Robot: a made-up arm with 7 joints.
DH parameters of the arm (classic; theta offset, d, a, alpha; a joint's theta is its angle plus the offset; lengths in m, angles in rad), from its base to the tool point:
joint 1: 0 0.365 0 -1.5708
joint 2: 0 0 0 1.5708
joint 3: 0 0.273 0.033 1.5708
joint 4: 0 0 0.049 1.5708
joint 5: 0 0.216 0 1.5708
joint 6: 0 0 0.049 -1.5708
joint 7: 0 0.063 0 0
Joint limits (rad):
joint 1: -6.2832..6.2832
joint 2: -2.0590..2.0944
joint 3: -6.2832..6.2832
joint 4: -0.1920..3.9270
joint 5: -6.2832..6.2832
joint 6: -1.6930..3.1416
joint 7: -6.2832..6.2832
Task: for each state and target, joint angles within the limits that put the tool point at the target. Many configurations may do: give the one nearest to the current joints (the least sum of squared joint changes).
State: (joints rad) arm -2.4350 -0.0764 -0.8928 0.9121 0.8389 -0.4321 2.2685
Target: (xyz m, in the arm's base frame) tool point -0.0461 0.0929 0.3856
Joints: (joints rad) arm -2.5457 -0.0203 -0.9918 -0.1468 1.1168 -0.5681 2.2685
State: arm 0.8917 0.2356 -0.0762 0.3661 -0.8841 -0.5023 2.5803
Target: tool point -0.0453 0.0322 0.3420
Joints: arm 1.2641 0.3927 0.2736 -0.1920 -1.3332 0.0531 2.5803
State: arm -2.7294 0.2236 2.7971 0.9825 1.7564 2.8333 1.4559
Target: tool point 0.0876 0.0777 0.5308
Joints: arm -2.6648 0.2690 2.8815 0.3816 1.5375 2.7977 1.4559
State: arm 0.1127 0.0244 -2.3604 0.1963 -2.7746 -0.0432 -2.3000
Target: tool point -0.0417 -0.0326 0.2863
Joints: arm 0.0849 -0.8986 -2.8880 0.1167 -2.8933 0.3689 -2.3000
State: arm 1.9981 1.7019 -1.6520 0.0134 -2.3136 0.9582 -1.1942
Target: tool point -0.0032 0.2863 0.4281
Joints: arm 2.6936 1.8867 -1.8415 0.6925 -2.3456 1.1573 -1.1942
